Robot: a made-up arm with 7 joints.
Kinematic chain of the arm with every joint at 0, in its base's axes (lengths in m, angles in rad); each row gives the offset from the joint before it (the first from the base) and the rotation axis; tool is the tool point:
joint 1: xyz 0 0 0.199 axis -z
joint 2: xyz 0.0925 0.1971 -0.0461 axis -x
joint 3: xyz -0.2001 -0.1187 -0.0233 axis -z
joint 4: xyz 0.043 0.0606 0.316 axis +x
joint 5: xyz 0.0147 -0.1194 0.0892 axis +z
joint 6: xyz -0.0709 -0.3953 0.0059 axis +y
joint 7: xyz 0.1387 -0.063 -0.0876 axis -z
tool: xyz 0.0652 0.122 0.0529
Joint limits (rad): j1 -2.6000..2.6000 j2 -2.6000..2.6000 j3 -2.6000..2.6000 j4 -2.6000..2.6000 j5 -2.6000..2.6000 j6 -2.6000..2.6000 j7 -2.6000..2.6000
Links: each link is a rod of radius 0.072 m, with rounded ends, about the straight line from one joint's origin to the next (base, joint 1, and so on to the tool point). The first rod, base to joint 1, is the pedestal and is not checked.
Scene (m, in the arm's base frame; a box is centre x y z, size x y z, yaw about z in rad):
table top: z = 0
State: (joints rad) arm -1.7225 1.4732 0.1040 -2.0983 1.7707 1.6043 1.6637
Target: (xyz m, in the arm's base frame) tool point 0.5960 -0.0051 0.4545
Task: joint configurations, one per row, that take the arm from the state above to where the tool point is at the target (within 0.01 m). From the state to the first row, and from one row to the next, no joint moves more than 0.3 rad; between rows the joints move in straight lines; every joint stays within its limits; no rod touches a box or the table.
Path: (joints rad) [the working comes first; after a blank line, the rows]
Joints at the target: -1.2588 -0.2176 1.0585 -1.8675 1.7886 1.7119 1.8767
Straight joint move there: clear.

1: -1.6452 1.1914 0.2631 -2.0598 1.7737 1.6222 1.6992
2: -1.5679 0.9096 0.4222 -2.0214 1.7767 1.6402 1.7347
3: -1.4906 0.6278 0.5812 -1.9829 1.7796 1.6581 1.7702
4: -1.4133 0.3460 0.7403 -1.9445 1.7826 1.6760 1.8057
5: -1.3361 0.0642 0.8994 -1.9060 1.7856 1.6939 1.8412
6: -1.2588 -0.2176 1.0585 -1.8675 1.7886 1.7119 1.8767

